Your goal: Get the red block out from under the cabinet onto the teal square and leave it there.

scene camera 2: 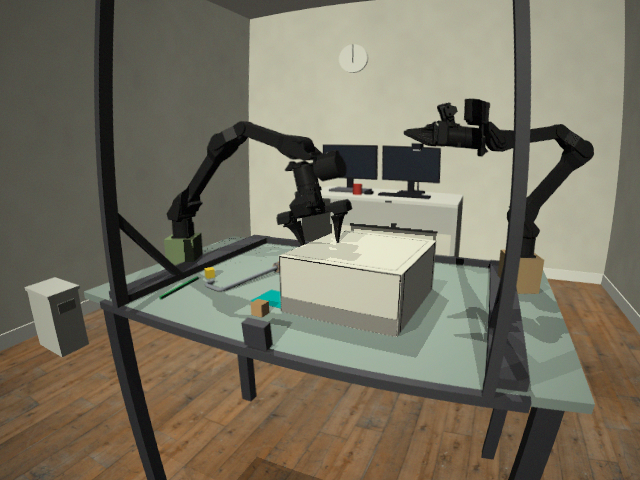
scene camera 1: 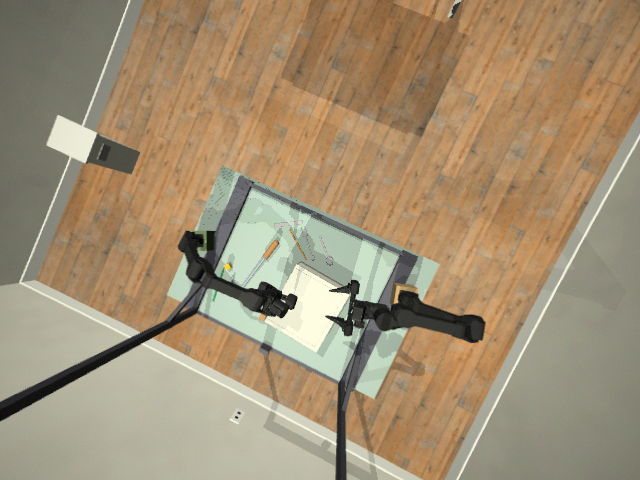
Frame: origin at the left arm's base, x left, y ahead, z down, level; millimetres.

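Seen in the pictures: left gripper, fingertip midpoint: (scene camera 1: 284, 293); right gripper, fingertip midpoint: (scene camera 2: 404, 132) (scene camera 1: 327, 303); left arm's base at its link origin: (scene camera 2: 183, 236) (scene camera 1: 196, 240); right arm's base at its link origin: (scene camera 2: 521, 254) (scene camera 1: 406, 297).
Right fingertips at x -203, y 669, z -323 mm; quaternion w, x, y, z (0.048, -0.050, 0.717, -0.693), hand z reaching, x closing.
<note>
Pixels of each thing's middle, then the offset from my right fingertips to it. "*": a spot on its surface instead.
- cream cabinet at the middle of its body: (scene camera 2: 364, 274) (scene camera 1: 308, 304) dx -103, dy -112, dz +348 mm
- teal square at a spot on its surface: (scene camera 2: 272, 298) * dx -94, dy -338, dz +415 mm
- small brown block at the middle of its body: (scene camera 2: 260, 308) dx -190, dy -356, dz +400 mm
- yellow cube at the middle of its body: (scene camera 2: 209, 272) (scene camera 1: 228, 266) dx +67, dy -544, dz +403 mm
- green stick at the middle of its body: (scene camera 2: 180, 287) (scene camera 1: 217, 285) dx -37, dy -605, dz +412 mm
- orange-handled screwdriver at a spot on its surface: (scene camera 1: 270, 250) * dx +157, dy -314, dz +384 mm
- dark block at the middle of its body: (scene camera 2: 257, 333) (scene camera 1: 264, 349) dx -352, dy -339, dz +384 mm
The cream cabinet (scene camera 1: 306, 315) (scene camera 2: 338, 284) stands on the table. The red block does not show in either view. The teal square (scene camera 2: 272, 298) lies flat by the cabinet's left side, partly hidden by it in scene camera 2; in scene camera 1 it does not show. My left gripper (scene camera 1: 278, 301) (scene camera 2: 320, 241) is open and empty, fingers pointing down, near the cabinet's left part at about the height of its top; whether it touches is unclear. My right gripper (scene camera 1: 329, 303) (scene camera 2: 406, 132) is open and empty, level, high above the cabinet's right part.
A small brown block (scene camera 2: 260, 307) sits in front of the teal square. A yellow cube (scene camera 1: 227, 266) (scene camera 2: 209, 272), a green stick (scene camera 1: 222, 273) (scene camera 2: 178, 287) and an orange-handled screwdriver (scene camera 1: 270, 250) lie left of the cabinet. A dark block (scene camera 2: 256, 333) is on the front rail.
</note>
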